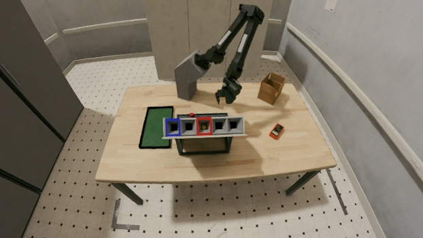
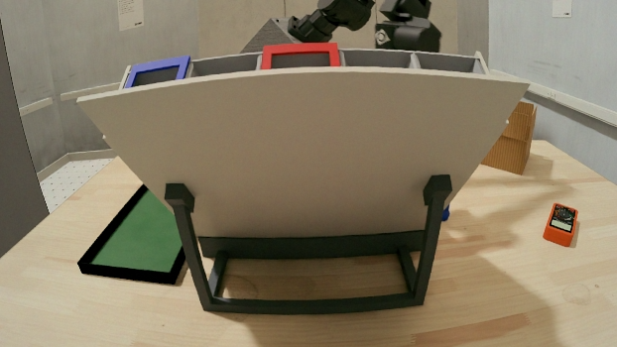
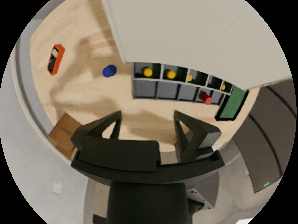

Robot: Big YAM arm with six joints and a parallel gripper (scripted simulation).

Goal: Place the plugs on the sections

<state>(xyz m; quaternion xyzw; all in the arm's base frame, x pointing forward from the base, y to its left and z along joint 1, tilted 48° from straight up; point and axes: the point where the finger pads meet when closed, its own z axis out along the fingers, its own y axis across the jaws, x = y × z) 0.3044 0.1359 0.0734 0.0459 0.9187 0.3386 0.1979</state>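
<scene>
My hand is 160 mm above the blue plug, 110 mm to the right of it and 40 mm short of it. Also, from my hand: red plug: 230 mm to the right, 150 mm below, 30 mm behind; then stand leg: 300 mm to the right, 270 mm ahead, 80 mm below; then pale cover: 160 mm ahead, 150 mm to the right, 30 mm above.
</scene>
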